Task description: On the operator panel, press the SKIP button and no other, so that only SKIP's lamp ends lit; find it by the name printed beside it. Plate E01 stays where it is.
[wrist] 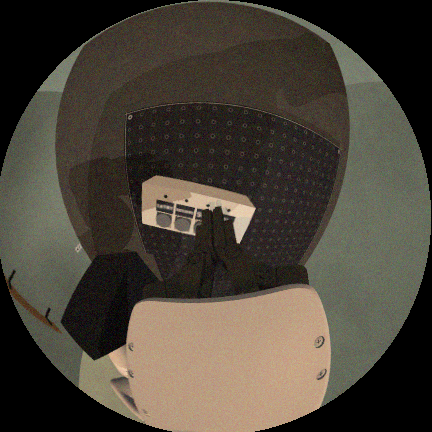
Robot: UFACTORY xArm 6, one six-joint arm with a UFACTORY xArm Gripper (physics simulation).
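Where they show: gripper, fingertip midpoint: (215, 219); arm's base, origin of the base link: (110, 328).
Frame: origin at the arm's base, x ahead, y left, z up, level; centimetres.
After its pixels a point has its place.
The operator panel (197, 189) @(x 32.0, y 25.4, z -18.1 cm) is a beige box lying slightly askew in the wrist view, below the middle of the dark perforated board. Two round grey buttons (164, 220) @(x 26.3, y 22.3, z -16.1 cm) (183, 223) @(x 29.1, y 21.3, z -16.1 cm) show at its left, under dark name labels (165, 207) @(x 27.1, y 24.2, z -16.3 cm) (185, 210) @(x 29.9, y 23.2, z -16.4 cm) too blurred to read surely. A third button (198, 227) is partly hidden by the fingers. Small lamps (165, 196) @(x 27.7, y 25.8, z -16.3 cm) (186, 200) @(x 30.4, y 24.6, z -16.3 cm) (208, 205) @(x 33.2, y 23.4, z -16.3 cm) (228, 210) @(x 35.9, y 22.1, z -16.3 cm) look dark. My gripper (215, 219) @(x 34.1, y 24.5, z -10.4 cm) is shut and empty, its tips over the panel's right half. The SKIP name cannot be read; plate E01 cannot be made out.
The perforated board (212, 150) @(x 35.1, y 30.5, z -21.6 cm) lies under and around the panel on a dark brown table (200, 50) @(x 36.5, y 54.0, z -22.9 cm). A black block-like part (107, 300) @(x 8.1, y 10.5, z -6.2 cm) is at lower left beside the beige gripper housing (227, 355). A brown strip with black pegs (32, 307) is at far left.
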